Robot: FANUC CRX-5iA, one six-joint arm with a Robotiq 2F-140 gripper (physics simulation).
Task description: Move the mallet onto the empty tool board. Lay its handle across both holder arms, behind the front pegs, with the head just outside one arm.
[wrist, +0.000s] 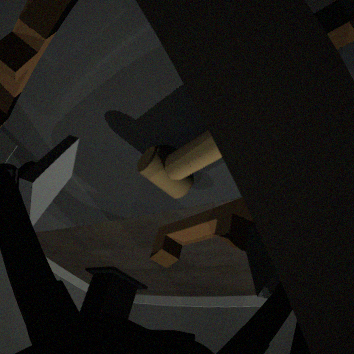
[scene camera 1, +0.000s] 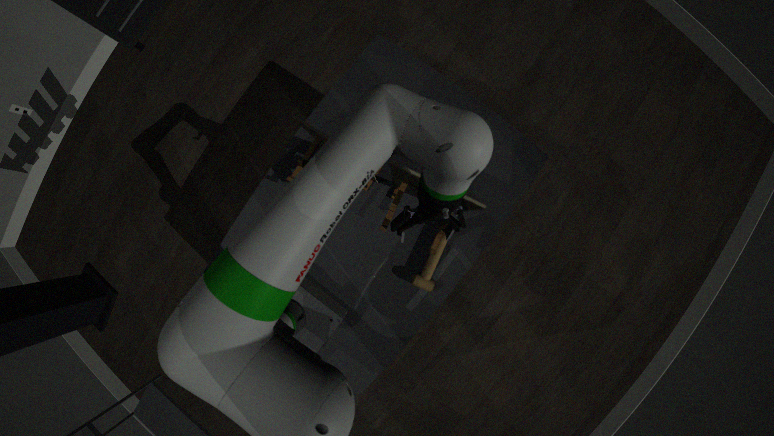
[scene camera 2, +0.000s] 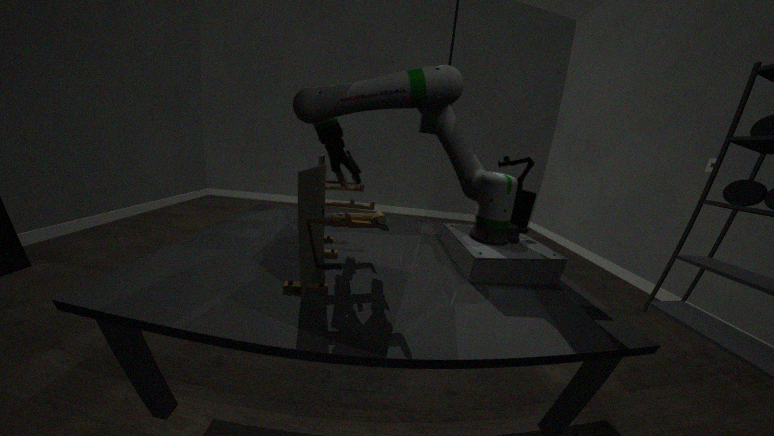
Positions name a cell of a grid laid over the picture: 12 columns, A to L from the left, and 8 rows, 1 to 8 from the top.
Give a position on a tool board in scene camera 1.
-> At E3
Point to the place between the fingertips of the gripper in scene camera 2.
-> At F4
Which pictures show the gripper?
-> Scene camera 1 and scene camera 2 only.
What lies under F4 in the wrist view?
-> A tool board.
